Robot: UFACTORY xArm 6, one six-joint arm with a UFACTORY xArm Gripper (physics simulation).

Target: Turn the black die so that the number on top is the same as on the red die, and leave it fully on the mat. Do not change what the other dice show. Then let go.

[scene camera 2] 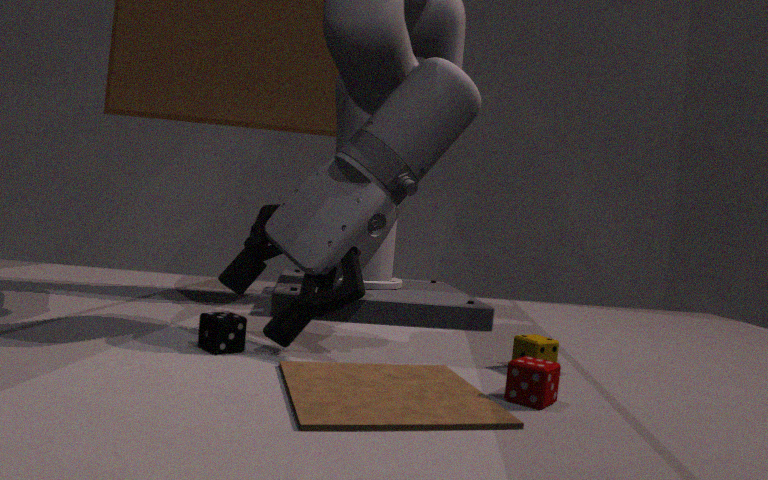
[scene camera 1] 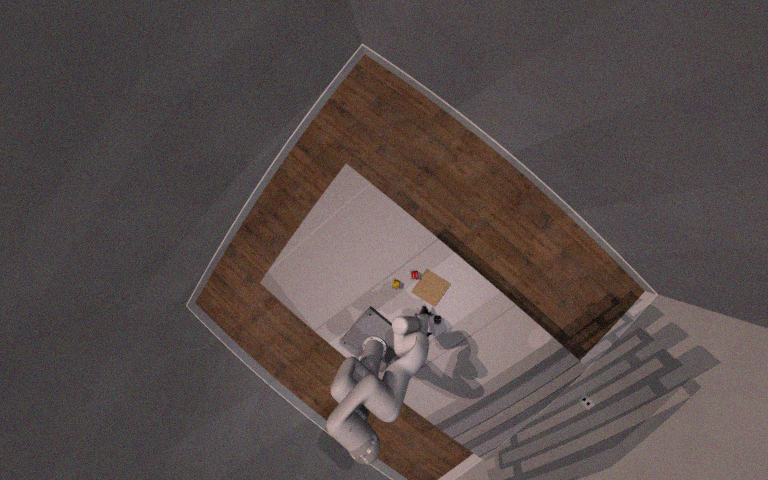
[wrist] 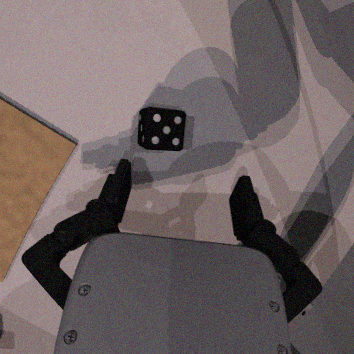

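Pixels of known places: gripper, between the fingertips: (scene camera 2: 249, 312) (scene camera 1: 429, 323) (wrist: 183, 179); arm's base, origin of its link: (scene camera 1: 374, 347).
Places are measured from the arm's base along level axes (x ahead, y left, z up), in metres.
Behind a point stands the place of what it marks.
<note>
The black die (scene camera 1: 437, 319) {x 0.340, y -0.101, z 0.000 m} (scene camera 2: 222, 332) {x 0.353, y -0.104, z -0.010 m} (wrist: 162, 129) {x 0.338, y -0.106, z 0.001 m} stands flat on the table off the mat; the wrist view shows its five-face, which looks to be on top. The red die (scene camera 1: 415, 275) {x 0.415, y 0.135, z 0.000 m} (scene camera 2: 532, 382) {x 0.429, y 0.132, z -0.011 m} stands beside the tan mat (scene camera 1: 431, 287) {x 0.426, y 0.032, z -0.025 m} (scene camera 2: 396, 396) {x 0.437, y 0.037, z -0.025 m} (wrist: 25, 190) {x 0.372, y -0.001, z -0.025 m}. Its top looks like a six, with the pips small and foreshortened. My gripper (scene camera 2: 254, 311) {x 0.296, y -0.093, z -0.002 m} (wrist: 183, 179) {x 0.296, y -0.093, z -0.002 m} is open and tilted, above the table near the black die. The die is beyond the fingertips in the wrist view, not between them.
The yellow die (scene camera 1: 396, 284) {x 0.317, y 0.165, z 0.000 m} (scene camera 2: 535, 346) {x 0.334, y 0.161, z -0.004 m} stands on the table close to the red die, behind it in scene camera 2. The grey base plate (scene camera 1: 368, 331) {x 0.038, y 0.083, z 0.000 m} (scene camera 2: 419, 311) {x 0.141, y 0.077, z -0.011 m} of the arm lies behind the mat. The arm's shadows fall across the table around the black die.
</note>
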